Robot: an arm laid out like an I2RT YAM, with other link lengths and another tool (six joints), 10 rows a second.
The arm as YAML. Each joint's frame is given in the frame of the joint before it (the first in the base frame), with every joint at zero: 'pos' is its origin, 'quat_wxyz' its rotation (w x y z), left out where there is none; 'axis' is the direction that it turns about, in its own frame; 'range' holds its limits. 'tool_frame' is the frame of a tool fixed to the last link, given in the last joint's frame.
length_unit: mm
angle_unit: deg
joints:
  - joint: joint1
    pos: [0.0, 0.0, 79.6]
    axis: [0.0, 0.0, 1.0]
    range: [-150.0, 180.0]
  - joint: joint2
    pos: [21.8, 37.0, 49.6]
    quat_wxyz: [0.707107, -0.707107, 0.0, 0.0]
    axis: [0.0, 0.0, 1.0]
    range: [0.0, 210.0]
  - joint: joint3
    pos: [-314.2, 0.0, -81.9]
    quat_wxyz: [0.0, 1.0, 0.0, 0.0]
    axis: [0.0, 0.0, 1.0]
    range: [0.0, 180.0]
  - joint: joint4
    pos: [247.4, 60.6, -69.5]
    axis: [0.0, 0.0, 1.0]
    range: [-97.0, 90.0]
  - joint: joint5
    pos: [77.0, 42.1, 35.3]
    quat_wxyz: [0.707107, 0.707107, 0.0, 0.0]
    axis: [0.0, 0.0, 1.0]
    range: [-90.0, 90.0]
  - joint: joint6
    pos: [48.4, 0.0, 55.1]
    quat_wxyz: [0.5, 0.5, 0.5, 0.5]
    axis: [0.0, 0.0, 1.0]
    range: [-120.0, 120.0]
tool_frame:
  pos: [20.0, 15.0, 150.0]
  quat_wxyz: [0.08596, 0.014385, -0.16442, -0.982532]
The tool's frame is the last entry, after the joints.
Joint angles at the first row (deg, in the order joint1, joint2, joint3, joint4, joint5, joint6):
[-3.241 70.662 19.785 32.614 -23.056 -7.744]
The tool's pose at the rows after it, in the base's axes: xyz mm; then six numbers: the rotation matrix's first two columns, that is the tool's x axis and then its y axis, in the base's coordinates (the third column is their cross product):
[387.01 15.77 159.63 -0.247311 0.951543 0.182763 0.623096 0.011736 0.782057]
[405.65 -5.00 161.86 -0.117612 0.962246 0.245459 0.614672 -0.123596 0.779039]
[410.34 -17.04 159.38 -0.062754 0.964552 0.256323 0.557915 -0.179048 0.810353]
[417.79 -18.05 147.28 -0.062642 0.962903 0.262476 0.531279 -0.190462 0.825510]
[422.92 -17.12 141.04 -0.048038 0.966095 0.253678 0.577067 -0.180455 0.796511]
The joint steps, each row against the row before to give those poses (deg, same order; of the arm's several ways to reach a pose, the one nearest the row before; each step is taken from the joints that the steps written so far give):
[-0.010 4.212 2.583 0.686 2.863 1.966]
[-0.002 3.551 1.692 3.559 6.191 6.284]
[0.077 3.360 -3.281 10.368 3.735 2.279]
[0.099 6.210 -2.231 10.291 0.437 0.700]
[0.528 -0.334 3.020 -6.669 0.718 -0.727]

